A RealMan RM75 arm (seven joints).
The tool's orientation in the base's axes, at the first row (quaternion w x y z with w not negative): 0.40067, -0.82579, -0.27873, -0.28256
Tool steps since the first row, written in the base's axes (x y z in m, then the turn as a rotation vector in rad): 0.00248, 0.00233, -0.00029, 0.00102, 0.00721, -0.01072; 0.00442, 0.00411, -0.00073, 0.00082, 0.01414, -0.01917; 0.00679, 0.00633, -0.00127, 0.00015, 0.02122, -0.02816; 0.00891, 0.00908, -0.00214, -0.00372, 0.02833, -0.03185; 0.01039, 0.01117, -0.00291, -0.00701, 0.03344, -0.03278; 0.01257, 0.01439, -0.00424, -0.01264, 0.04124, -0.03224; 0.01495, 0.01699, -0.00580, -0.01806, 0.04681, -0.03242; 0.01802, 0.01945, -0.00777, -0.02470, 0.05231, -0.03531; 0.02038, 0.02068, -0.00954, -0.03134, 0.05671, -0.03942; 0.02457, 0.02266, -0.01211, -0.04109, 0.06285, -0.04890; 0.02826, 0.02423, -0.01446, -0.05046, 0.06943, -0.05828
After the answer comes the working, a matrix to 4 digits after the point.
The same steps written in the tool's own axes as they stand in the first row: 0.00204, 0.00063, 0.00266, -0.00501, 0.00233, 0.01172; 0.00349, 0.00125, 0.00482, -0.00936, 0.00283, 0.02174; 0.00526, 0.00199, 0.00750, -0.01436, 0.00319, 0.03204; 0.00675, 0.00244, 0.01072, -0.01790, -0.00133, 0.03884; 0.00772, 0.00275, 0.01319, -0.01960, -0.00579, 0.04271; 0.00905, 0.00324, 0.01705, -0.02126, -0.01402, 0.04745; 0.01021, 0.00430, 0.02057, -0.02379, -0.02056, 0.05079; 0.01153, 0.00611, 0.02435, -0.02905, -0.02655, 0.05518; 0.01221, 0.00798, 0.02685, -0.03540, -0.03134, 0.05930; 0.01377, 0.01112, 0.03083, -0.04718, -0.03647, 0.06688; 0.01505, 0.01401, 0.03423, -0.05854, -0.04162, 0.07487
The tool's axes in the first row as the columns of a matrix, in the base's axes (rounded; the answer above uses it unrounded):
0.6849, 0.6868, 0.2433
0.2339, -0.5235, 0.8193
0.6900, -0.5042, -0.5192

